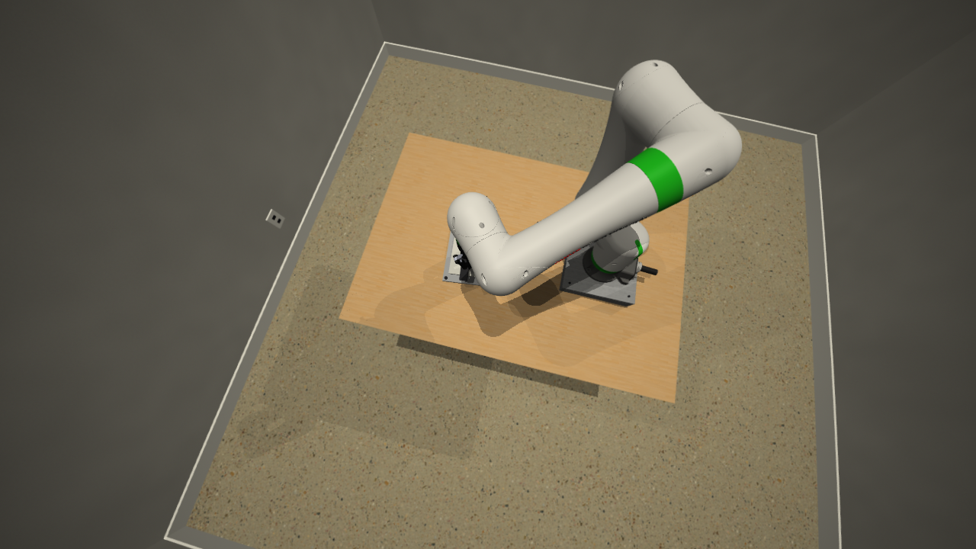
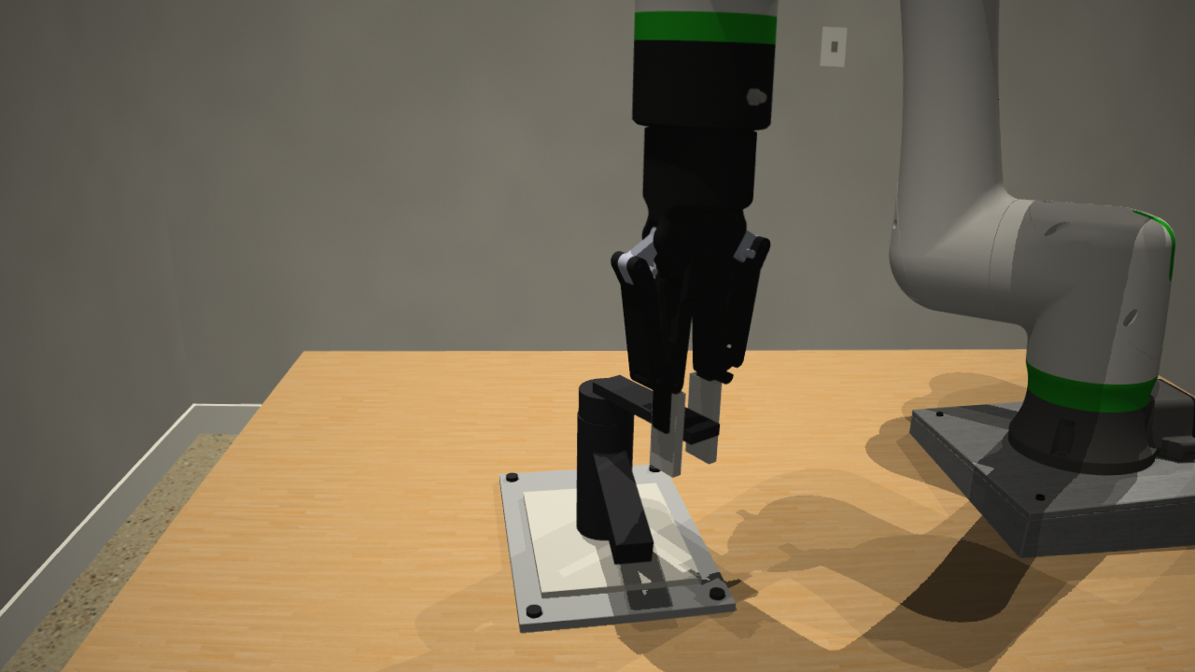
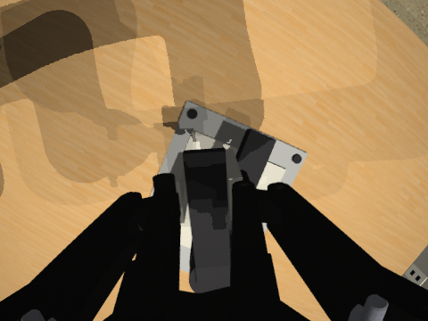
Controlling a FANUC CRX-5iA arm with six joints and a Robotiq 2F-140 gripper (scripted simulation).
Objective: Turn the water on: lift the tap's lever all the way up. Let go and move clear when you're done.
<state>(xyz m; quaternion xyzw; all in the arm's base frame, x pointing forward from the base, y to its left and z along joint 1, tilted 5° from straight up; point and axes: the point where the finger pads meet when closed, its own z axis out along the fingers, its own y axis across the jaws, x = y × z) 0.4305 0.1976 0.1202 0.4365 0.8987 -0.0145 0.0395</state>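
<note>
Now: hand 3 cm to the left of the lever and 2 cm short of it. The rest, counted from my hand: black tap (5 cm to the right, 5 cm below, 4 cm ahead).
</note>
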